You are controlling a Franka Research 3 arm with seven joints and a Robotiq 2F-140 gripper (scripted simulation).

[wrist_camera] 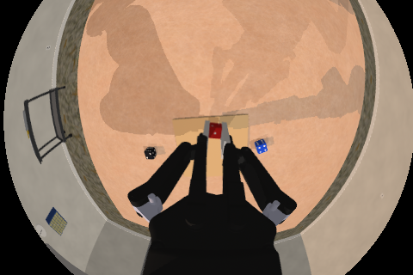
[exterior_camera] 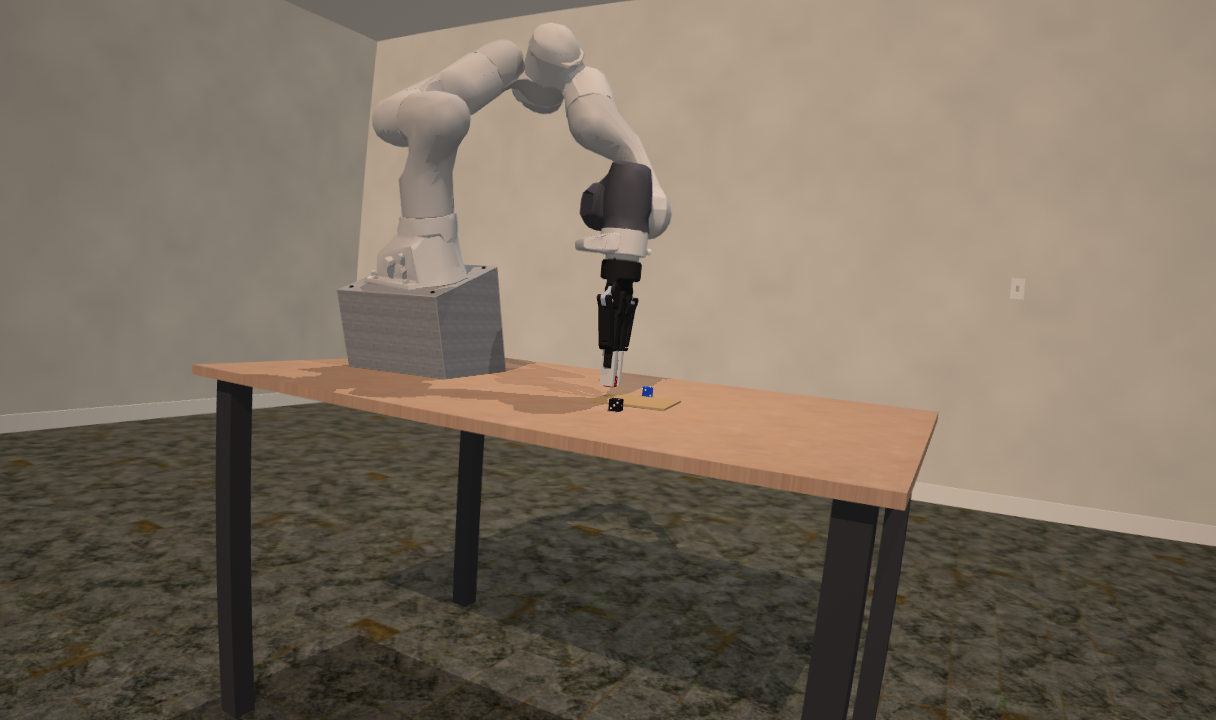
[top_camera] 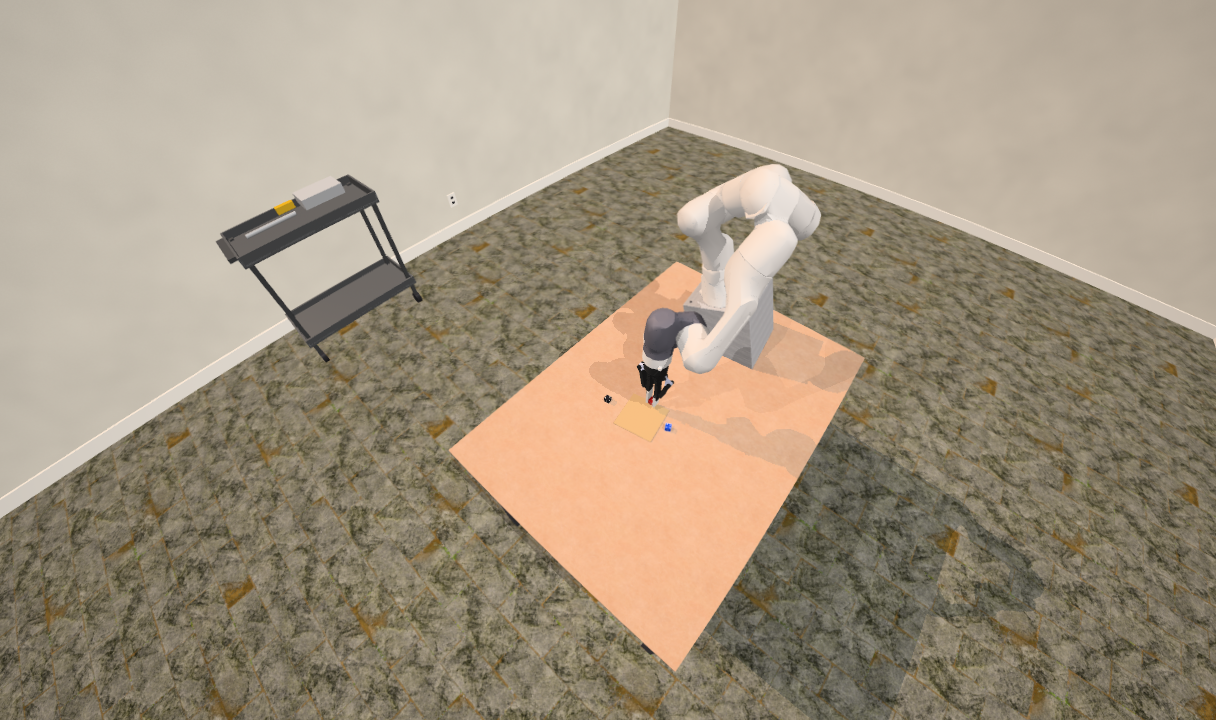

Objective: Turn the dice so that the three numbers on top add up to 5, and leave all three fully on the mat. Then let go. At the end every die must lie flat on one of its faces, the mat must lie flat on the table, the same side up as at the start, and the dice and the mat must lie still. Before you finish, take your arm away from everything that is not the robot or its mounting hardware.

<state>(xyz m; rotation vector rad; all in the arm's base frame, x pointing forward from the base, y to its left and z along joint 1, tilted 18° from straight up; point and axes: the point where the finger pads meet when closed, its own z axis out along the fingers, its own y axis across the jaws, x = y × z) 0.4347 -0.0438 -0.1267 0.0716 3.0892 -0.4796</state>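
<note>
My gripper is now 6 cm short of the tan mat and 6 cm above it. Round my hand: blue die 4 cm ahead, 9 cm to the left, 5 cm below; black die 7 cm ahead, 13 cm to the right, 5 cm below; red die 3 cm below.
</note>
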